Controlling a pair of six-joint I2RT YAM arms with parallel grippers.
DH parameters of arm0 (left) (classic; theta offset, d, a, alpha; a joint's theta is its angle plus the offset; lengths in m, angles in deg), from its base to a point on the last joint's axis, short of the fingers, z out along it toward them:
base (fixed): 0 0 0 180
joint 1: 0 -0.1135 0.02 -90
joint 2: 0 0 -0.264 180
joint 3: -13.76 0 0.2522 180
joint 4: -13.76 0 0.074 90
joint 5: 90 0 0 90
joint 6: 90 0.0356 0 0
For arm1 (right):
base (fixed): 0 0 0 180
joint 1: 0 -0.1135 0.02 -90
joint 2: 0 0 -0.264 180
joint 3: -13.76 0 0.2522 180
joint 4: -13.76 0 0.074 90
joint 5: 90 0 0 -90
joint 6: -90 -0.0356 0 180
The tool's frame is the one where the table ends.
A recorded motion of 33 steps. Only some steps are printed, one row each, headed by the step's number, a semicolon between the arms.
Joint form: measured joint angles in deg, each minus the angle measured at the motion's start. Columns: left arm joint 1, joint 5, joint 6, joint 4, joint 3, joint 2; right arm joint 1, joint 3, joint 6, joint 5, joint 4, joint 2.
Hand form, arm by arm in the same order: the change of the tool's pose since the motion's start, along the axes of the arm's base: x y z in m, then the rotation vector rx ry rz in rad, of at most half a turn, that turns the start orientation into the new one. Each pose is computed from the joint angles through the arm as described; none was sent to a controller.
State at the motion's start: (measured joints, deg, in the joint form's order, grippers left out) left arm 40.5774 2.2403 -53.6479 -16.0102 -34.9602 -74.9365; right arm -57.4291 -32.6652 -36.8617 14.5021 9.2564 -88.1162
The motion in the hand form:
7: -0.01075 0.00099 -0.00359 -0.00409 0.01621 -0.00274; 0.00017 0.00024 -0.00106 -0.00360 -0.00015 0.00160
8: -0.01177 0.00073 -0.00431 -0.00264 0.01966 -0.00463; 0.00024 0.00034 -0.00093 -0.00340 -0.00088 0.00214
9: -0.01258 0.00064 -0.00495 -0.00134 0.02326 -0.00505; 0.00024 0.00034 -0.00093 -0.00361 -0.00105 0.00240
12: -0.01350 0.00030 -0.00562 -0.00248 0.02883 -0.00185; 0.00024 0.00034 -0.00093 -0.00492 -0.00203 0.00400
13: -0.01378 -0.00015 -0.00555 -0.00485 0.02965 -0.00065; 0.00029 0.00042 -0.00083 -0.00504 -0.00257 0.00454
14: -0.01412 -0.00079 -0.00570 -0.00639 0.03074 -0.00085; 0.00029 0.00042 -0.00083 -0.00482 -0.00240 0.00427
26: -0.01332 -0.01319 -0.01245 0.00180 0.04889 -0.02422; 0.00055 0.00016 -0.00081 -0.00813 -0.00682 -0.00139
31: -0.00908 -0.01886 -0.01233 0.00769 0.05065 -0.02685; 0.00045 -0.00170 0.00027 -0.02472 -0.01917 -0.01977
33: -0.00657 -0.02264 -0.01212 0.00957 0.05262 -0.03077; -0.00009 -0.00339 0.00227 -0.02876 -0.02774 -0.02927
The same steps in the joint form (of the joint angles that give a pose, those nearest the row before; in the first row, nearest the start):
7: 1.57 -0.13 -1.62 -0.24 1.92 1.68; 0.00 0.00 0.15 0.02 0.15 -0.28
8: 1.79 -0.13 -1.75 -0.31 2.05 1.68; 0.00 -0.02 0.20 0.02 0.17 -0.28
9: 1.95 -0.13 -1.90 -0.39 2.16 1.68; 0.00 -0.02 0.22 0.02 0.17 -0.28
12: 2.16 -0.13 -2.38 -0.44 2.27 1.66; 0.00 -0.02 0.35 0.02 0.17 -0.28
13: 2.29 -0.13 -2.62 -0.37 2.27 1.66; 0.00 -0.04 0.39 0.02 0.17 -0.28
14: 2.47 -0.13 -2.82 -0.28 2.27 1.60; 0.00 -0.04 0.37 0.02 0.17 -0.28
26: 4.52 -0.18 -3.63 1.27 1.20 -2.06; 0.02 -0.04 0.37 0.46 0.15 -0.28
31: 4.79 -0.37 -3.63 1.31 -0.29 -3.89; 0.02 -0.02 0.37 1.99 -0.72 0.20
33: 4.98 -0.35 -3.61 1.31 -1.25 -5.01; 0.02 0.13 0.35 2.75 -1.25 0.94

